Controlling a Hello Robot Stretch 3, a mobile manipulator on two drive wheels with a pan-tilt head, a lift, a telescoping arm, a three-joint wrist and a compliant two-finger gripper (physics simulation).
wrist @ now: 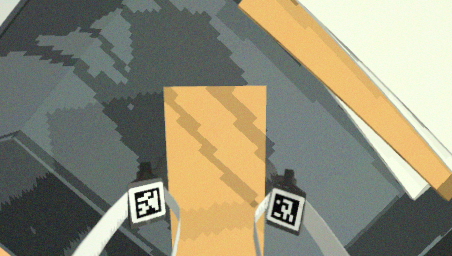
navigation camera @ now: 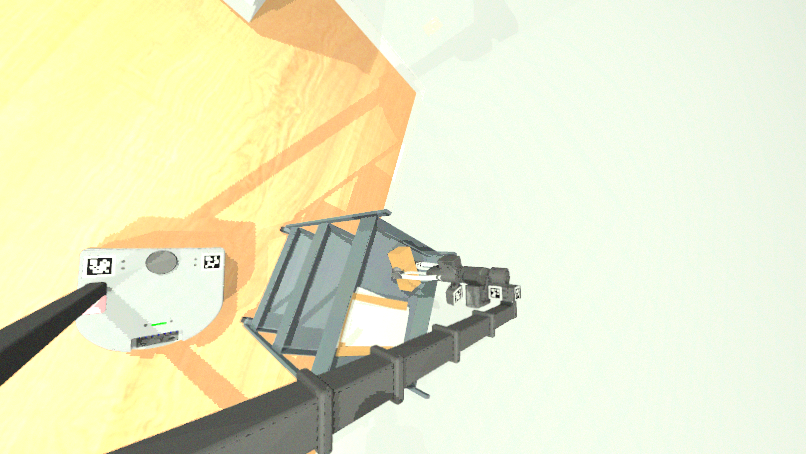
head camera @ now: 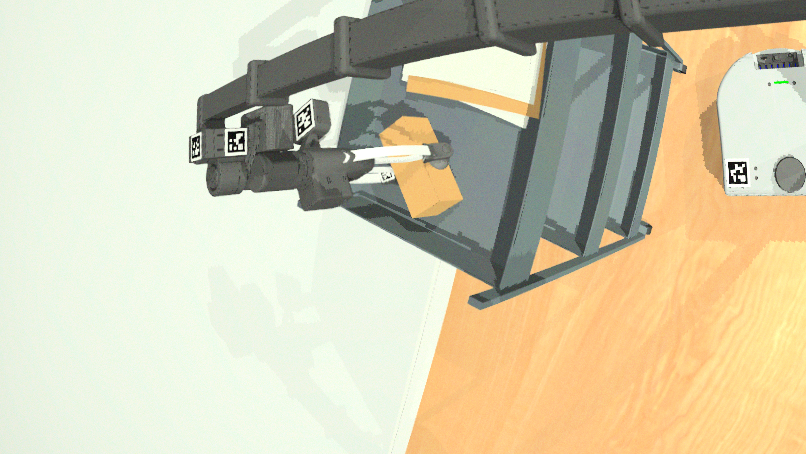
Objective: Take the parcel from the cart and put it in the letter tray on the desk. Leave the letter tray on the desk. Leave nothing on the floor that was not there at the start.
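Places are measured from the robot's base along level axes (x left, y down, z back), in metres.
Pixels of known places: gripper, fingertip midpoint: (wrist: 217,172) (navigation camera: 399,268) (head camera: 431,163); robot's base, origin of the base link: (navigation camera: 162,261) (head camera: 787,173).
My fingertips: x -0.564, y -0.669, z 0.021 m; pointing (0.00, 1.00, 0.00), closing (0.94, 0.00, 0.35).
For each thing: its top centre in the pictures, then the offset to it from my fingertips.
- parcel, middle of its top: (wrist: 217,206) (head camera: 407,165) (navigation camera: 410,269) dx +0.001, dy -0.051, dz -0.002 m
- white block with orange edges, middle of its top: (wrist: 425,13) (head camera: 464,47) (navigation camera: 381,326) dx +0.088, dy -0.011, dz +0.164 m
The parcel (head camera: 431,188) (navigation camera: 403,258) (wrist: 215,125), an orange-tan box, lies on the top shelf of the grey-blue cart (head camera: 538,169) (navigation camera: 341,293) (wrist: 320,160). My gripper (head camera: 418,168) (navigation camera: 406,270) (wrist: 217,172) is shut on the parcel, one finger against each long side. In the wrist view both fingers touch its sides, and its far end sticks out beyond the fingertips. In the head camera view one fingertip is hidden behind the parcel. I see no gap between parcel and shelf. The letter tray and the desk cannot be made out in these views.
A white block with orange edges (head camera: 473,70) (navigation camera: 376,321) (wrist: 350,85) lies on the cart beside the parcel. My arm (head camera: 411,42) (navigation camera: 360,400) reaches across above the cart. My base (head camera: 761,124) (navigation camera: 191,301) stands on the wood floor. A white object (navigation camera: 242,6) shows at the navigation view's top edge.
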